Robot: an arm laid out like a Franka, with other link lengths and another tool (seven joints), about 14 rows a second.
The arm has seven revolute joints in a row. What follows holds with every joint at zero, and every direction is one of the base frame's.
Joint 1 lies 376.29 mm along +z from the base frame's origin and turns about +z.
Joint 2 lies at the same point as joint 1 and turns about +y.
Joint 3 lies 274.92 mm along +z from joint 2 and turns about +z.
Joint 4 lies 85.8 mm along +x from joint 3 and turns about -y.
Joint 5 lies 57.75 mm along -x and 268.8 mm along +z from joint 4 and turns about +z.
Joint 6 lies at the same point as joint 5 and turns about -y.
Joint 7 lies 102.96 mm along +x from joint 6 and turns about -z.
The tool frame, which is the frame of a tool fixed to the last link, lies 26 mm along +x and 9 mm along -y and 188.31 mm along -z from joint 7; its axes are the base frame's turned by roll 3.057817, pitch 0 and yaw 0.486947 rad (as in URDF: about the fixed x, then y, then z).
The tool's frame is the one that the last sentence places.
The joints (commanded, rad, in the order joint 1, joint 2, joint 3, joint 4, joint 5, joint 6, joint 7), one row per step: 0.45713 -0.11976 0.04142 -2.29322 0.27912 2.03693 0.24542; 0.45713 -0.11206 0.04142 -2.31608 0.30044 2.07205 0.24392; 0.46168 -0.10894 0.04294 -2.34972 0.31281 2.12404 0.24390; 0.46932 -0.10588 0.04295 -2.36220 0.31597 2.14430 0.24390; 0.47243 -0.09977 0.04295 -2.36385 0.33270 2.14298 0.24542; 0.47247 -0.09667 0.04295 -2.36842 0.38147 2.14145 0.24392; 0.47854 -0.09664 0.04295 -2.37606 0.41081 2.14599 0.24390; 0.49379 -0.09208 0.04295 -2.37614 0.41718 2.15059 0.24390
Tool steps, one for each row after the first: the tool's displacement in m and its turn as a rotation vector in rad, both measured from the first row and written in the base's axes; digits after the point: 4 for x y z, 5 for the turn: -0.0003 0.0002 -0.0076 0.01229 0.00262 -0.01904; -0.0010 0.0003 -0.0156 0.01886 -0.00859 -0.03278; -0.0023 0.0020 -0.0192 0.01959 -0.01250 -0.03193; -0.0046 0.0040 -0.0222 0.02628 0.00221 -0.04079; -0.0080 0.0072 -0.0245 0.05465 0.02856 -0.07056; -0.0116 0.0106 -0.0263 0.07112 0.04221 -0.08496; -0.0144 0.0162 -0.0277 0.07390 0.04496 -0.07528
